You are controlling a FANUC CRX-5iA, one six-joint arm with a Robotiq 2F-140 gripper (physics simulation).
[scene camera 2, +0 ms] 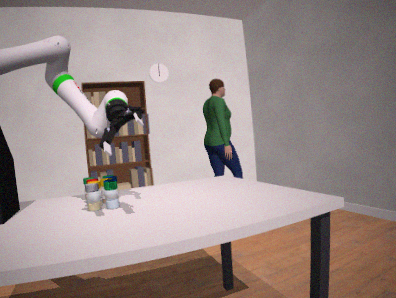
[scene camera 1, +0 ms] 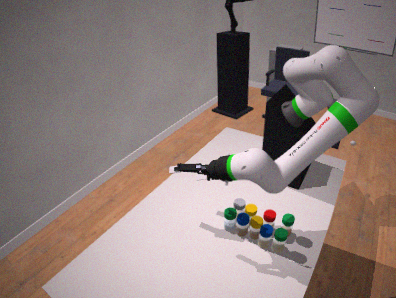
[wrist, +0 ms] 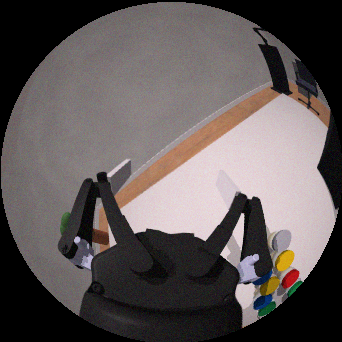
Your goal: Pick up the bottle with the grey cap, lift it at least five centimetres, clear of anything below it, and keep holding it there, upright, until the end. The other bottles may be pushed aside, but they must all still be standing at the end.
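Places are measured from the arm's base along level axes (x right, y ahead, z up), in metres.
Pixels of known places: gripper, fingertip midpoint: (scene camera 2: 123, 138) (scene camera 1: 183, 173) (wrist: 173, 171); arm's base, origin of the base link: (scene camera 1: 291, 115).
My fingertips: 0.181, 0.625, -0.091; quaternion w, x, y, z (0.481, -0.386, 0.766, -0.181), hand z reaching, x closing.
Note:
For each thing: its middle in the pictures, then the offset to it from my fingertips, as dx, dy, dz. Level surfaces: height alone.
- bottle with the grey cap, body centre: (wrist: 277, 239) (scene camera 2: 93, 197) (scene camera 1: 239, 210) -0.189, -0.150, -0.215
- white table, its level: dz -0.268
- yellow-capped bottle, body centre: (wrist: 280, 257) (scene camera 2: 95, 194) (scene camera 1: 250, 216) -0.252, -0.150, -0.215
- green-capped bottle, body centre: (scene camera 2: 111, 195) (scene camera 1: 230, 219) -0.192, -0.076, -0.215
The bottle with the grey cap (scene camera 1: 239, 204) (scene camera 2: 93, 196) (wrist: 282, 240) stands upright on the white table (scene camera 1: 150, 245) (scene camera 2: 240, 210), at a back corner of the bottle cluster in scene camera 1. A yellow-capped bottle (scene camera 1: 251, 210) (wrist: 285, 260) and a green-capped bottle (scene camera 1: 230, 214) (scene camera 2: 111, 192) stand close beside it. In scene camera 1 its lower body is hidden by the bottles in front. My gripper (scene camera 1: 173, 169) (scene camera 2: 123, 133) (wrist: 173, 171) is open and empty, high above the table and off to one side of the cluster, its fingers pointing sideways rather than straight down.
Further bottles stand upright in the cluster: a red-capped one (scene camera 1: 269, 216) (wrist: 290, 278), plus several with blue, yellow and green caps. A black pedestal (scene camera 1: 232, 75) (wrist: 274, 67) and a chair (scene camera 1: 292, 57) stand beyond the table. A person (scene camera 2: 218, 125) and a bookshelf (scene camera 2: 114, 84) are behind it.

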